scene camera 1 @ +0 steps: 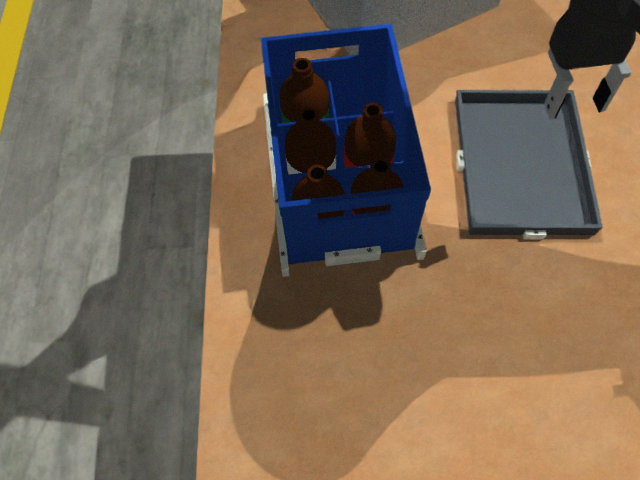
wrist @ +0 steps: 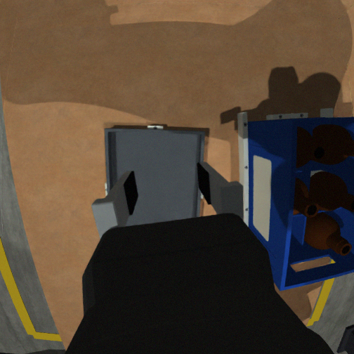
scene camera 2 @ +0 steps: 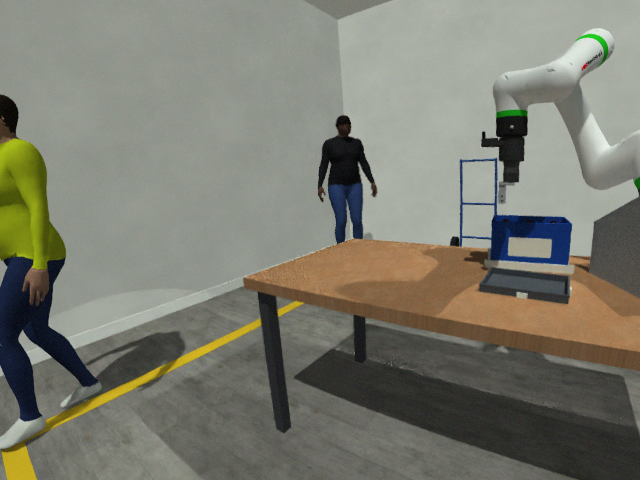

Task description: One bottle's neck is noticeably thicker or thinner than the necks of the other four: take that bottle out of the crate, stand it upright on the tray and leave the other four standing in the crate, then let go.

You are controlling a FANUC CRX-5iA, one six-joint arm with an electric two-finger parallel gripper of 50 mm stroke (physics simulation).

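Places are measured from the arm's base along level axes (x ahead, y down, z left), in metres.
Pixels of known places: gripper, fingertip midpoint: [scene camera 1: 574, 108] [scene camera 2: 501, 202].
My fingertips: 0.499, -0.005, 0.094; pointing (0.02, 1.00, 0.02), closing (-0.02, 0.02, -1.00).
Ahead of a thing's pixels: the offset from my fingertips to its top centre, as dx, dy, dz. "spot": to the spot under its first point. Level surfaces: height alone.
The blue crate @[-0.109, +0.085, -0.252] [scene camera 1: 351, 232] [scene camera 2: 560, 242] [wrist: 272, 137] holds several brown bottles standing upright: back left [scene camera 1: 303, 98], middle left [scene camera 1: 310, 147], middle right [scene camera 1: 370, 142], front left [scene camera 1: 317, 190] and front right [scene camera 1: 377, 184]. The back right compartment holds no bottle. Shadow and the front wall hide parts; I cannot tell which neck differs. The grey tray @[spot: -0.071, +0.255, +0.024] [scene camera 1: 516, 170] [scene camera 2: 524, 282] [wrist: 155, 155] lies beside the crate and bears no bottle. My gripper [scene camera 1: 577, 107] [wrist: 166, 179] is open and empty, pointing down above the tray; its finger also shows in scene camera 2, higher than the crate's rim.
White fixture strips @[spot: +0.039, +0.234, -0.258] [scene camera 1: 352, 256] edge the crate on the wooden table @[dy +0.260] [scene camera 1: 465, 320] [scene camera 2: 361, 273]. A grey block [scene camera 1: 403, 18] [scene camera 2: 620, 253] stands behind the crate. A blue trolley [scene camera 2: 461, 186] and two people, one in black [scene camera 2: 345, 160] and one in yellow-green [scene camera 2: 20, 206], are beyond the table.
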